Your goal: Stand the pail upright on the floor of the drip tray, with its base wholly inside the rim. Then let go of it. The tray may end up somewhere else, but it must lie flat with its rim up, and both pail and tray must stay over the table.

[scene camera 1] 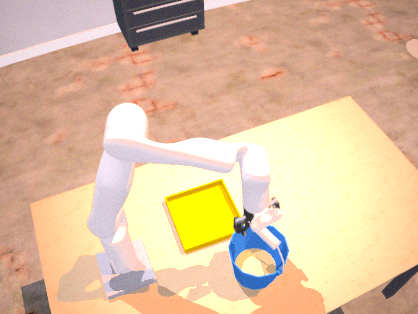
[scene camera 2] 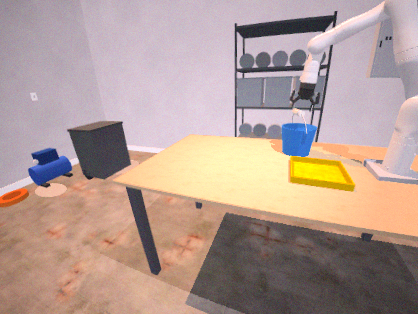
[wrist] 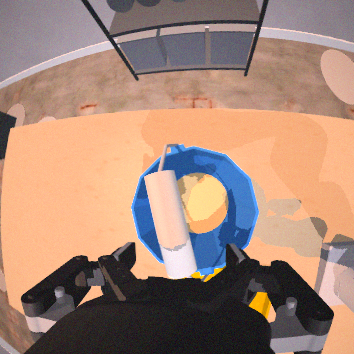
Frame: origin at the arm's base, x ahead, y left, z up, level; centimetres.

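Seen in the pictures: gripper, fingertip midpoint: (scene camera 2: 301, 110) (wrist: 179, 253); arm's base, origin of the base link: (scene camera 1: 124, 261) (scene camera 2: 392, 169) (wrist: 347, 282).
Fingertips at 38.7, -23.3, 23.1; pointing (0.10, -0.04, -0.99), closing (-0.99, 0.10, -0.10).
Observation:
Offsets run from my fingertips to a thing's middle, as dx, dy, dz. Level surfaces: height alone.
The blue pail (scene camera 1: 252, 281) (scene camera 2: 298, 142) (wrist: 241, 185) stands upright on the table, beside the yellow tray. Its handle is raised, and the white handle grip @[+1.0, -2.7, -1.6] (scene camera 1: 269, 237) (scene camera 2: 297, 112) (wrist: 169, 215) is above the pail's mouth, slanting in the wrist view. The yellow drip tray @[-3.9, +25.2, -24.4] (scene camera 1: 210, 244) (scene camera 2: 325, 185) (wrist: 261, 303) lies flat with its rim up and is empty; the gripper and pail hide most of it in the wrist view. My gripper (scene camera 1: 258, 217) (scene camera 2: 305, 104) (wrist: 179, 253) is open and empty, pointing down a little above the grip, whose near end shows between the fingertips in the wrist view.
The table @[dz -26.0] (scene camera 1: 320, 165) (scene camera 2: 200, 175) carries the arm's base plate (scene camera 1: 109, 291) (scene camera 2: 395, 172), on the tray's other side from the pail. A shelf rack (scene camera 2: 287, 26) stands behind the table. A dark cabinet (scene camera 1: 165, 25) (scene camera 2: 102, 152) stands on the floor away from it.

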